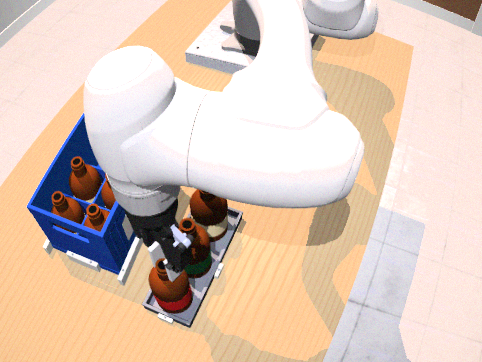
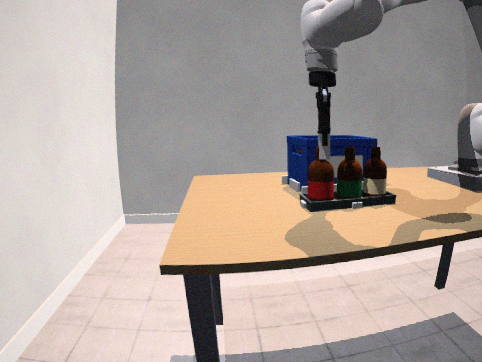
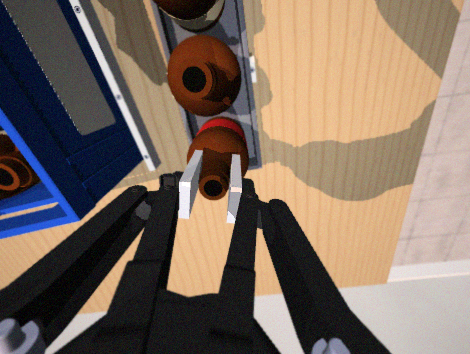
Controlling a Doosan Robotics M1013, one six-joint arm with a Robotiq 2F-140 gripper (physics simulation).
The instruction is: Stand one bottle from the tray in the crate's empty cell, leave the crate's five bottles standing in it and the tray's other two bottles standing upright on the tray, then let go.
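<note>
The red-banded bottle stands upright at the near end of the tray. My gripper points down and is shut on its neck, one pale pad on each side. The green-banded bottle stands upright mid-tray. The cream-banded bottle stands upright behind it. The blue crate holds several brown bottles; the arm hides part of it, and I cannot make out its empty cell.
The crate stands beside the tray, with a white bracket along its base on the tray side. The green-banded bottle is close to the held one. The arm spans above the crate and the tray's far end. The wooden table carries everything.
</note>
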